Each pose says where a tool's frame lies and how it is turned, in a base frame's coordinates. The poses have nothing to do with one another.
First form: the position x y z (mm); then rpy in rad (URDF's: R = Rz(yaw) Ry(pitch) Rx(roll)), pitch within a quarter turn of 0, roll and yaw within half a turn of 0.
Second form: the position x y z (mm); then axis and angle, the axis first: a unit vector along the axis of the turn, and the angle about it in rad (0 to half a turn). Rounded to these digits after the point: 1 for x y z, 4 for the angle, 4 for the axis.
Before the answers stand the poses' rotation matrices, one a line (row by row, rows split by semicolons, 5 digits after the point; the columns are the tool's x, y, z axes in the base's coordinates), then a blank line. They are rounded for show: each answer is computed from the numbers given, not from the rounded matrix.
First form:
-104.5, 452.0, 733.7, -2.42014, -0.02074, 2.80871
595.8, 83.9, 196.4, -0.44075, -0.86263, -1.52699
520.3, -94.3, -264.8, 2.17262, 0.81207, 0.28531
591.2, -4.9, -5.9, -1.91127, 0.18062, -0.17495
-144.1, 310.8, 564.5, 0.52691, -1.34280, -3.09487
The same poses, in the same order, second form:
-0.94490 0.23241 -0.23054; 0.32670 0.71410 -0.61913; 0.02074 -0.66033 -0.75069
0.02848 0.91775 0.39612; -0.64982 -0.28412 0.70499; 0.75956 -0.27749 0.58828
0.66018 0.73337 -0.16225; 0.19364 -0.37489 -0.90662; -0.72571 0.56712 -0.38951
0.96872 -0.22487 0.10500; -0.17123 -0.29936 0.93865; -0.17964 -0.92726 -0.32850
-0.22578 0.52969 0.81759; -0.01056 -0.84054 0.54164; 0.97412 0.11366 0.19537

-104.5, 452.0, 733.7, -0.1517, -0.9254, 0.3473, 3.0054
595.8, 83.9, 196.4, -0.5211, -0.1928, -0.8314, 1.9110
520.3, -94.3, -264.8, 0.8838, 0.3379, -0.3237, 2.1557
591.2, -4.9, -5.9, -0.9882, 0.1507, 0.0284, 1.9066
-144.1, 310.8, 564.5, -0.6055, -0.2215, -0.7644, 2.7804

